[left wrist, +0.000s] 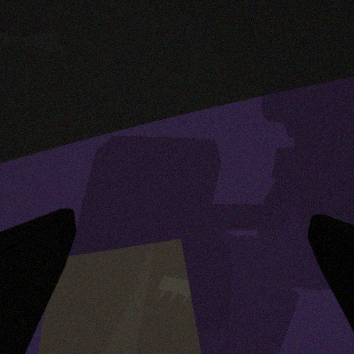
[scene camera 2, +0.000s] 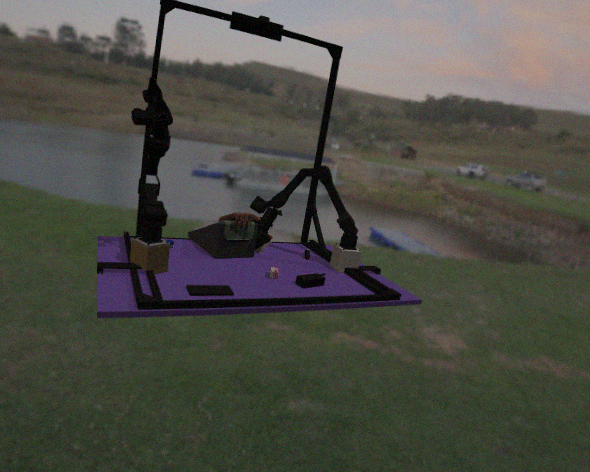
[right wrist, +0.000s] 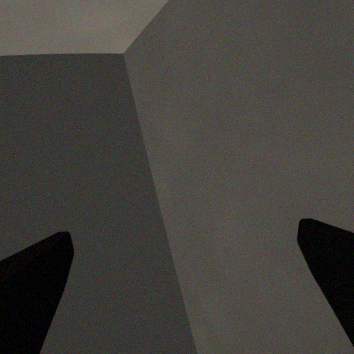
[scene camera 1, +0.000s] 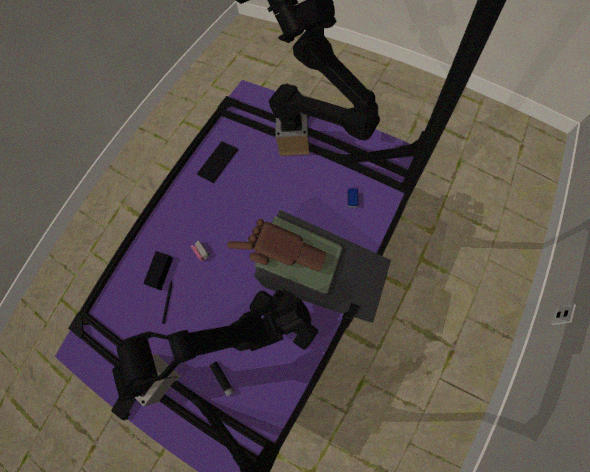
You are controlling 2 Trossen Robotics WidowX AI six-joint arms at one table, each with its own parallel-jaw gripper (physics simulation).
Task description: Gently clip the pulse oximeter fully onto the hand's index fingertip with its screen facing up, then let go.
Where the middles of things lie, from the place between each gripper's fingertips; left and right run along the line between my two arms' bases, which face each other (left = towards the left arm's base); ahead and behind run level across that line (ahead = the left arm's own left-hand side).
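Labels:
Grey plate [scene camera 1: 360,275]: 35 cm behind my right hand, 42 cm to the left of it, 61 cm below.
Grey plate from my left hand: 30 mm behind, 140 mm to the right, 30 mm above.

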